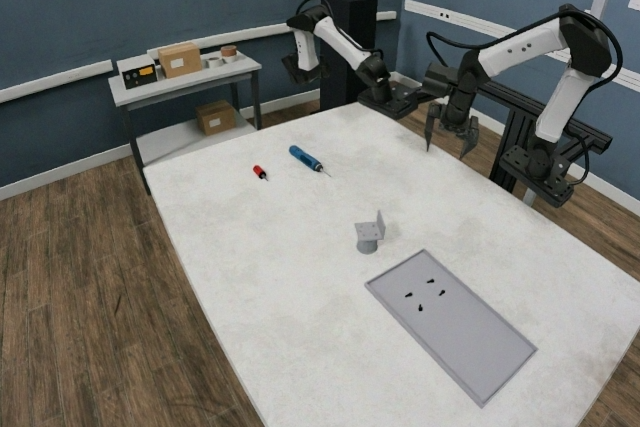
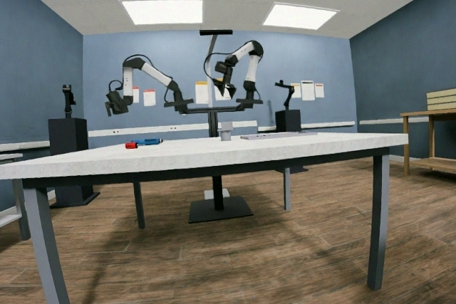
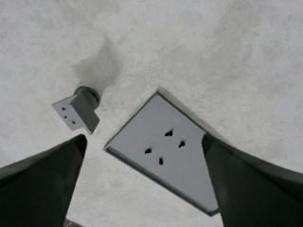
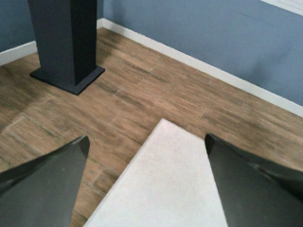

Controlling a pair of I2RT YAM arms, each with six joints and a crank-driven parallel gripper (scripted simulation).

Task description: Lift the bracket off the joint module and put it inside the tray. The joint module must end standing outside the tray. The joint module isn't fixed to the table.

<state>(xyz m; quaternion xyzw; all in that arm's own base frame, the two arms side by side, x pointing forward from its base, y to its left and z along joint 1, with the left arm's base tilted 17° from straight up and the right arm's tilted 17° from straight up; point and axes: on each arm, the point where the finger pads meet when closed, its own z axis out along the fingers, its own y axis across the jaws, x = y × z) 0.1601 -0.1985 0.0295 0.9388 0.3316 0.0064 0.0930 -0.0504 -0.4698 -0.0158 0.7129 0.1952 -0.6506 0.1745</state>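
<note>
The grey bracket is 210 mm below my left hand, 180 mm ahead of it and 80 mm to the right of it. The rest, counted from my left hand: grey joint module (260 mm below, 190 mm ahead, 80 mm to the right); small red screwdriver (560 mm to the right, 270 mm below, 220 mm ahead); grey tray (280 mm below, 240 mm to the left, 220 mm ahead).
</note>
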